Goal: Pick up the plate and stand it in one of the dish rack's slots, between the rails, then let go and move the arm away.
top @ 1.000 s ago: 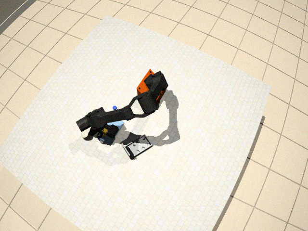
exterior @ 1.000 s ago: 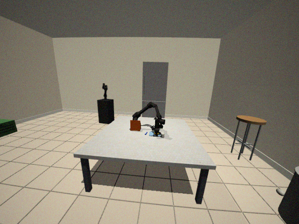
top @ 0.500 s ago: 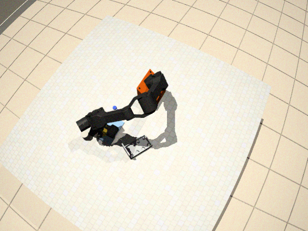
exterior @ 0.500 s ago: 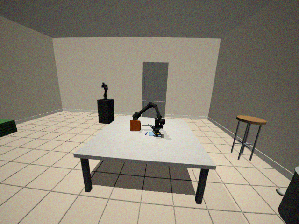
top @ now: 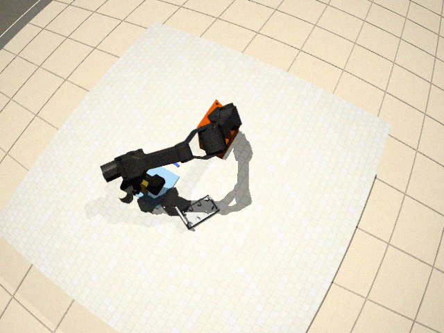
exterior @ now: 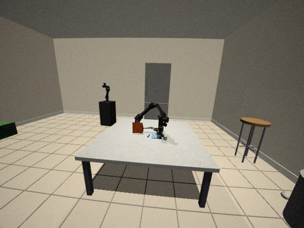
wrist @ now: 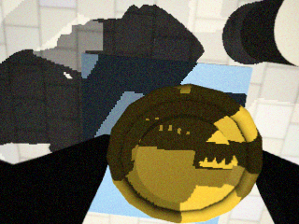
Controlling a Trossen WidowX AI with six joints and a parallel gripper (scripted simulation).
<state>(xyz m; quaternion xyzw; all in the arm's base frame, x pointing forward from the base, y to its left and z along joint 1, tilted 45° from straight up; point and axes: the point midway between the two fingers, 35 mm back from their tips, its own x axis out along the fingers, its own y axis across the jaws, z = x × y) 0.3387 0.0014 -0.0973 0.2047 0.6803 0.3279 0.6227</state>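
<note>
Right now the grey dish rack is 50 mm behind my gripper tip, 210 mm to the left of it and 50 mm below it. From my gripper tip the other things lie so: cream cup (80 mm ahead, 50 mm to the right, 40 mm below); then light blue mat (40 mm behind, 10 mm to the left, 70 mm below); then yellow plate (10 mm above).
</note>
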